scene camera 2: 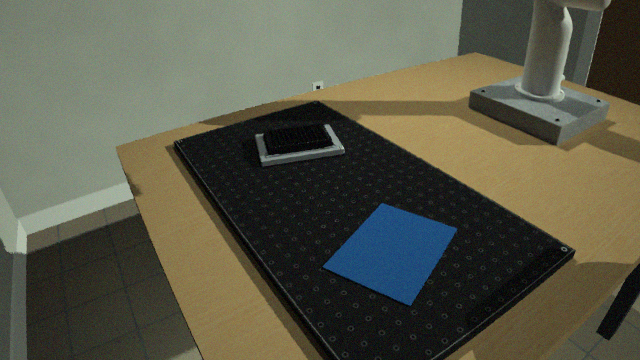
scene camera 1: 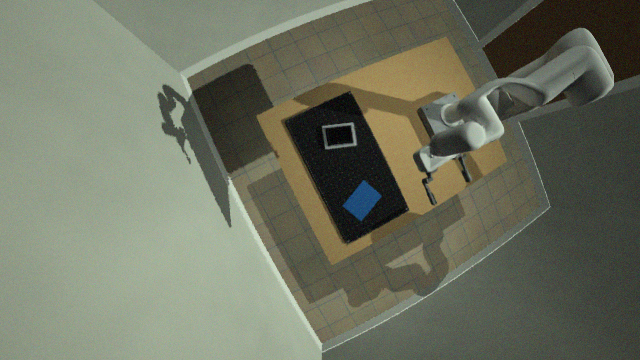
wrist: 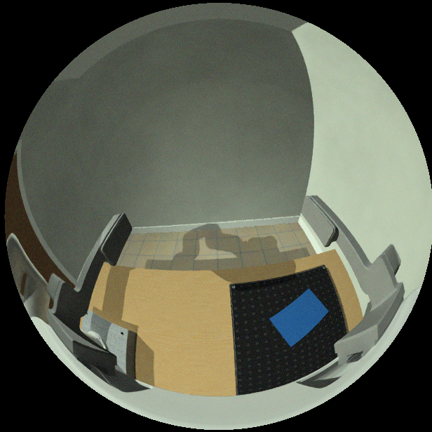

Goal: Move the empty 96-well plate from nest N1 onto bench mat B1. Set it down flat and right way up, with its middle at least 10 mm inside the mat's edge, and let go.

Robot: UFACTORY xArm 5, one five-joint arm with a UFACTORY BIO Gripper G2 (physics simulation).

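The black 96-well plate sits in the light grey frame of nest N1, near the far end of the black board. It looks flat; its fine detail is too dark to read. The blue bench mat B1 lies flat on the board, turned at an angle to it, with nothing on it. My gripper is open and empty, its two fingers wide apart. It is up in the air to the side of the board, away from plate and mat. The plate does not show in the wrist view.
The black perforated board lies on the wooden table. The arm's grey base block stands on the table beside the board. Walls stand around the table.
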